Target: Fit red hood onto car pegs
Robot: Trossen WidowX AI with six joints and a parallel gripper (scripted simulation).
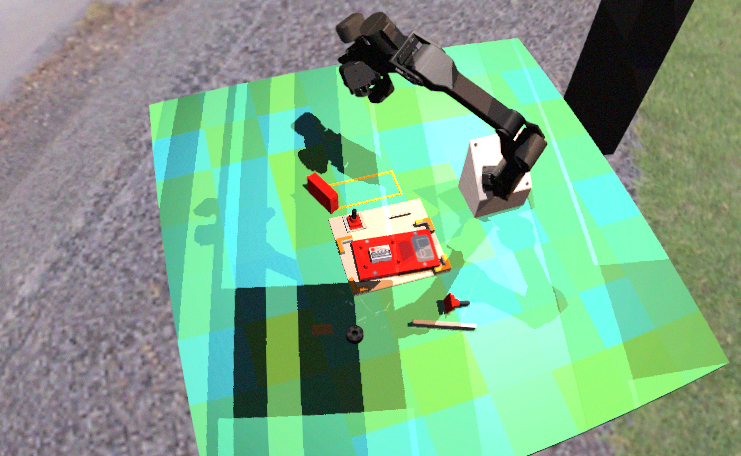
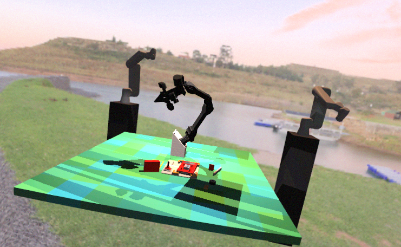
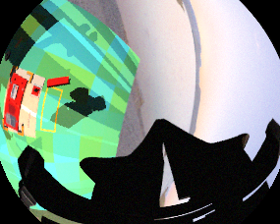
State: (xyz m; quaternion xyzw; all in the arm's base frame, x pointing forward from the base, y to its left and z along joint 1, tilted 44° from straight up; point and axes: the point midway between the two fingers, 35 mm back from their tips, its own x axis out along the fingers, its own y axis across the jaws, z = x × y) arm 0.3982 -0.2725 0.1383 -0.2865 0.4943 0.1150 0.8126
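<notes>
Right now my gripper tip is 5 cm short of the red hood, 5 cm to the right of it and 40 cm above it. From my gripper tip the other things lie so: grey rod: 17 cm behind, 45 cm to the left, 42 cm below; then orange block: 11 cm ahead, 41 cm to the left, 43 cm below.
</notes>
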